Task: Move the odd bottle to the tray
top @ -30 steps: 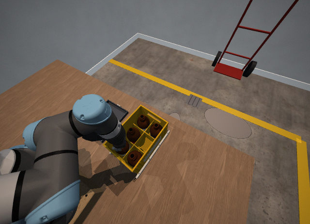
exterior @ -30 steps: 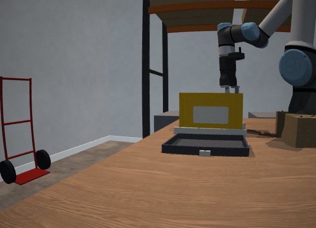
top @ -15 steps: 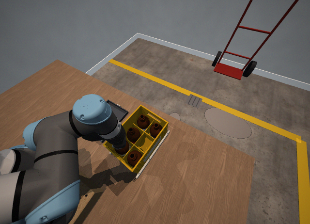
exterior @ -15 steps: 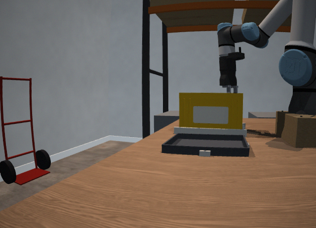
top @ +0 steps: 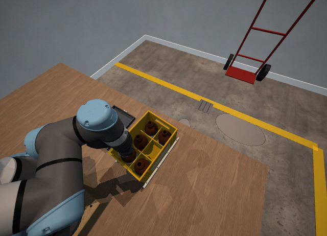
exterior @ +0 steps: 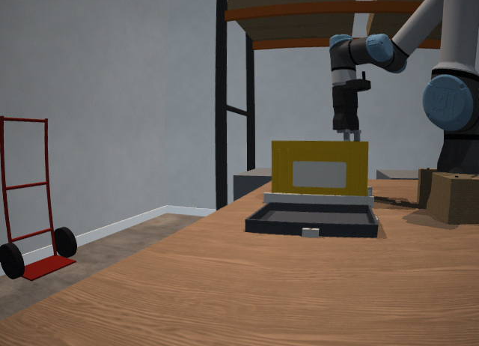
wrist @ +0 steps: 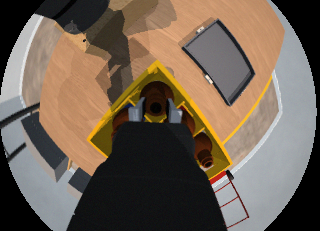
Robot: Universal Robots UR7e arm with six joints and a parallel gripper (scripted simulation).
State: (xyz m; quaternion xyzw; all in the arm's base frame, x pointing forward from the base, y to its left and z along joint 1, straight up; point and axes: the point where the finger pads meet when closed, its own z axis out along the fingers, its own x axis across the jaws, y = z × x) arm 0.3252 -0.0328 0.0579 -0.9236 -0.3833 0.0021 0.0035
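Right now the glass bottle is 90 mm to the right of my hand and 70 mm below it. From my hand the other things lie so: dark tray (60 mm ahead, 250 mm to the left, 150 mm below); yellow crate (90 mm ahead, 50 mm to the right, 80 mm below).
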